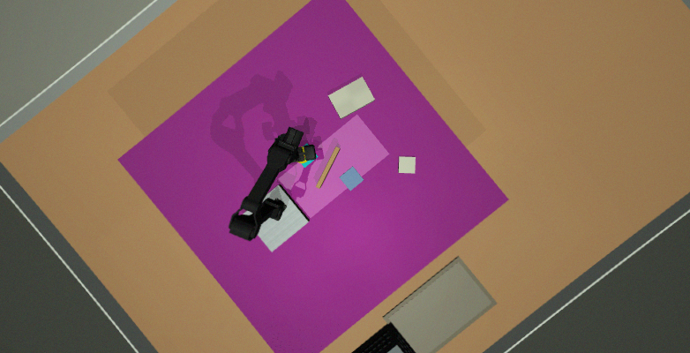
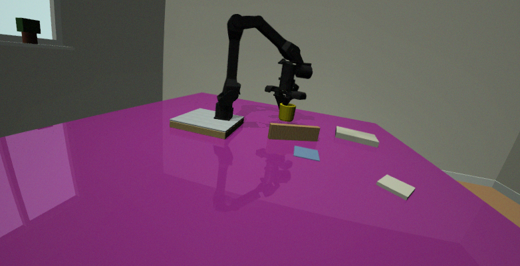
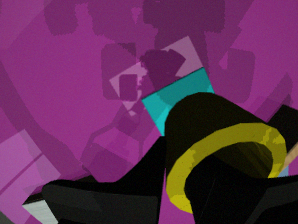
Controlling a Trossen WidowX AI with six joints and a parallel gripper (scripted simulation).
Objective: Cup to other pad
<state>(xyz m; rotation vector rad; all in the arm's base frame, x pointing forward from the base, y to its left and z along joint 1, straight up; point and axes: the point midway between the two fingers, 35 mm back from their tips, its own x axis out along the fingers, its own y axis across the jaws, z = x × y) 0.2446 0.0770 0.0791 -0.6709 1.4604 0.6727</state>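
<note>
My gripper tip is 20 mm short of the cyan pad, 20 mm to the left of it and 80 mm above it. Round my gripper tip: light-blue pad: 70 mm ahead, 250 mm to the right, 80 mm below; yellow cup: 20 mm ahead, 20 mm to the right; wooden plank: 50 mm ahead, 140 mm to the right, 60 mm below.
</note>
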